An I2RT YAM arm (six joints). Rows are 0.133 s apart.
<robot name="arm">
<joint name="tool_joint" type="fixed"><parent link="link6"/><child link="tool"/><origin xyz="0 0 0" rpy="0 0 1.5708"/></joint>
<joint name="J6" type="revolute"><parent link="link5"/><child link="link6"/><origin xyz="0 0.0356 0.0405" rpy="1.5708 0 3.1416"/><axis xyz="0 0 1"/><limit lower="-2.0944" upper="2.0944"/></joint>
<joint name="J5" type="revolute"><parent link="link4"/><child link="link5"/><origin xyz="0.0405 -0.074 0.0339" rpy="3.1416 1.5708 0"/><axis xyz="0 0 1"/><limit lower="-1.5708" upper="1.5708"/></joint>
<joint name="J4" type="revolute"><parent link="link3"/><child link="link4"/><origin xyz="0.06 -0.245 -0.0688" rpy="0 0 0"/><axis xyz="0 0 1"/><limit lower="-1.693" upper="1.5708"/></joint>
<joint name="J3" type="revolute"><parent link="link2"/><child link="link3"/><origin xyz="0.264 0 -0.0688" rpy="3.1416 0 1.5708"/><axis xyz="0 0 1"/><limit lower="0" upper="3.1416"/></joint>
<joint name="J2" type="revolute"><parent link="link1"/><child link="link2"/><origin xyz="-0.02 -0.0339 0.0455" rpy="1.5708 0 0"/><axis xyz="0 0 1"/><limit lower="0" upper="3.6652"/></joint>
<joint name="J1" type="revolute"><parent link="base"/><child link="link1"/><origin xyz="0 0 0.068" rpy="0 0 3.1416"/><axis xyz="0 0 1"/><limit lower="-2.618" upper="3.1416"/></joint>
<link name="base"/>
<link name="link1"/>
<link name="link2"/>
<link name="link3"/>
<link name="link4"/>
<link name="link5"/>
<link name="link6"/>
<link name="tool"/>
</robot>
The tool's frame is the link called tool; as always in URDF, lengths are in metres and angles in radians.
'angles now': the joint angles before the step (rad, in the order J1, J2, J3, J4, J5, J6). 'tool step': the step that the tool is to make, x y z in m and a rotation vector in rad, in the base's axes. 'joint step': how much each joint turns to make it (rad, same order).
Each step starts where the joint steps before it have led.
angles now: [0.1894, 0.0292, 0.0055, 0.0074, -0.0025, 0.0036]
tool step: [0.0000, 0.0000, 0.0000, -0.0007, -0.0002, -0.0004]
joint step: [0.0002, 0.0000, 0.0000, 0.0001, 0.0006, -0.0007]
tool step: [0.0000, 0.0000, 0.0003, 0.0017, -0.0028, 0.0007]
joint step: [-0.0003, -0.0002, -0.0001, 0.0030, -0.0011, 0.0011]
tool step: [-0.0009, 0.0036, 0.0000, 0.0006, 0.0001, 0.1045]
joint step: [-0.0001, 0.0000, 0.0000, 0.0000, -0.1046, -0.0008]
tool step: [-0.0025, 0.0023, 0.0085, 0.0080, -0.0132, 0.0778]
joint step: [-0.0001, -0.0003, 0.0279, -0.0130, -0.0780, 0.0050]
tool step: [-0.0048, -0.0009, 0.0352, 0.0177, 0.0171, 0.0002]
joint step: [0.0001, 0.0620, 0.1443, -0.0919, -0.0001, 0.0210]
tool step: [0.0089, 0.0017, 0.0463, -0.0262, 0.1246, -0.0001]
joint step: [0.0001, 0.2181, 0.2343, -0.1440, 0.0003, -0.0023]
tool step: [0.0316, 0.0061, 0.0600, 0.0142, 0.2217, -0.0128]
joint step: [0.0002, 0.3278, 0.3485, -0.2251, -0.0005, 0.0581]
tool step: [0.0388, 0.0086, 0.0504, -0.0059, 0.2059, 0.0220]
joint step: [-0.0003, 0.2971, 0.3599, -0.2620, -0.0341, 0.0207]
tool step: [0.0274, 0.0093, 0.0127, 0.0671, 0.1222, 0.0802]
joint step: [0.0001, 0.1570, 0.1528, -0.0949, -0.1160, 0.0306]
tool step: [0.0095, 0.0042, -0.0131, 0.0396, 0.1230, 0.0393]
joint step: [0.0001, 0.0553, 0.0062, -0.0554, -0.0697, 0.0245]
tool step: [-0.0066, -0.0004, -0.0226, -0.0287, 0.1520, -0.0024]
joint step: [0.0045, 0.0042, -0.0461, -0.1021, 0.0041, 0.0061]
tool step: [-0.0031, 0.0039, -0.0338, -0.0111, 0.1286, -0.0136]
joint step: [0.0217, 0.0016, -0.1091, -0.0017, 0.0080, 0.0407]
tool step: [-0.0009, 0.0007, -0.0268, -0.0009, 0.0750, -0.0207]
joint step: [0.0040, 0.0042, -0.0920, 0.0348, -0.0007, 0.0314]
